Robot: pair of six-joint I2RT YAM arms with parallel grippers.
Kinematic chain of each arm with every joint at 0, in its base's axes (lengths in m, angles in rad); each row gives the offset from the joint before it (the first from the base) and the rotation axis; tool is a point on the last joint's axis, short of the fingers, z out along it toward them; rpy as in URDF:
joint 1: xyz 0 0 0.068 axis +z
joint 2: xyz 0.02 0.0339 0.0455 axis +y
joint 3: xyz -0.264 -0.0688 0 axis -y
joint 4: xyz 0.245 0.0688 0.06 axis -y
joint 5: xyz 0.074 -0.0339 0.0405 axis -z
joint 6: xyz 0.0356 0 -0.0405 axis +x
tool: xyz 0 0 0 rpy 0 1.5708 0
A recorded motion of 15 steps. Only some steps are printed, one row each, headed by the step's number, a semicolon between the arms.
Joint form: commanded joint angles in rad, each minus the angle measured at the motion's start. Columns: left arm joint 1, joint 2, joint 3, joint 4, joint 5, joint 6; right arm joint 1, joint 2, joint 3, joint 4, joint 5, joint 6.
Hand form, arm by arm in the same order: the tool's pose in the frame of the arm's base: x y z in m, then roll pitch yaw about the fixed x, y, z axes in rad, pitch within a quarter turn. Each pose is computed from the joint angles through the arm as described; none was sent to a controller.
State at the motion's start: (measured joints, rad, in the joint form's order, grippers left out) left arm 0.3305 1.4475 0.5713 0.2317 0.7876 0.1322; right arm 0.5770 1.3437 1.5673 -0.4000 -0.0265 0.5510
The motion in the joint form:
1: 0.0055 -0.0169 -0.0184 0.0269 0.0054 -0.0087; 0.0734 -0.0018 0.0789 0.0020 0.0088 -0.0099
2: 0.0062 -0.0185 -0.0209 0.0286 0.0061 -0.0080; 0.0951 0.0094 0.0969 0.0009 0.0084 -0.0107
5: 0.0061 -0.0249 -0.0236 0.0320 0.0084 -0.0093; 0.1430 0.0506 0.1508 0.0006 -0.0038 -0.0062
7: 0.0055 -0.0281 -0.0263 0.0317 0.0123 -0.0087; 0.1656 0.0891 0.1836 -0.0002 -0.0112 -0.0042
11: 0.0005 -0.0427 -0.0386 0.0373 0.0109 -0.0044; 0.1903 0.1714 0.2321 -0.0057 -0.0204 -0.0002
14: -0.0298 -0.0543 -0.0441 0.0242 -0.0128 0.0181; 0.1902 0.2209 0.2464 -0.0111 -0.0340 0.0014
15: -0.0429 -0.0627 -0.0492 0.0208 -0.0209 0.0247; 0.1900 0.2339 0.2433 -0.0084 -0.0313 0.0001
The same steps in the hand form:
1: 0.2599 0.0639 0.1673 -2.4910 1.0336 -2.9753; 0.2264 0.1731 0.4910 1.7508 1.0208 2.3928
2: 0.2593 0.0639 0.1672 -2.4914 1.0348 -2.9758; 0.2242 0.1792 0.4938 1.7402 1.0225 2.4060
5: 0.2587 0.0636 0.1683 -2.4894 1.0413 -2.9756; 0.2219 0.1961 0.5000 1.7153 1.0190 2.4445
7: 0.2579 0.0630 0.1683 -2.4859 1.0422 -2.9766; 0.2251 0.2085 0.4996 1.7269 1.0154 2.4841
11: 0.2554 0.0608 0.1688 -2.4962 1.0525 -2.9911; 0.2381 0.2319 0.4901 1.7975 1.0026 2.5774
14: 0.2550 0.0530 0.1686 -2.5525 1.0559 -3.0599; 0.2498 0.2439 0.4784 1.8677 0.9881 2.6494
15: 0.2542 0.0494 0.1688 -2.5715 1.0584 -3.0856; 0.2536 0.2473 0.4733 1.8917 0.9856 2.6668

